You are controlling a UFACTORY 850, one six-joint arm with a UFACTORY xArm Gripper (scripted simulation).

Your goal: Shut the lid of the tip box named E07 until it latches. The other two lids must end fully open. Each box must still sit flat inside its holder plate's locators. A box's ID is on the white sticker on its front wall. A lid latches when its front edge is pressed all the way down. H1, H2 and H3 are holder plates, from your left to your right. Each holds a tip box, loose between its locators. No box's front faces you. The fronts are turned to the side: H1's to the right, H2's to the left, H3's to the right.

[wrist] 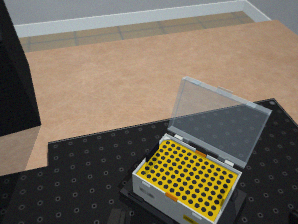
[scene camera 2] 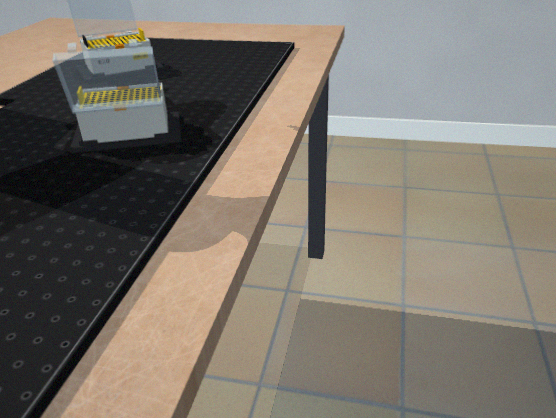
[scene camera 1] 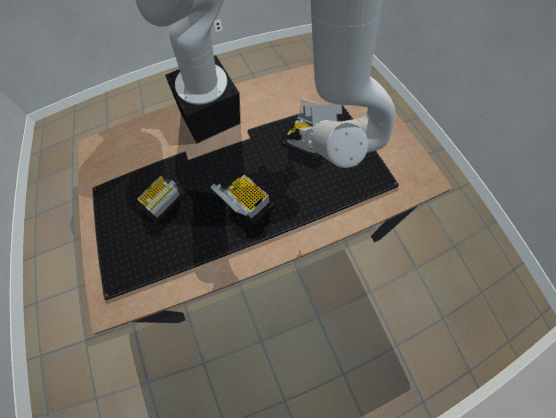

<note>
In view: a tip box (scene camera 2: 117, 125) and a clear lid (wrist: 220, 123).
The wrist view does not show the tip box: it is out of frame.
</note>
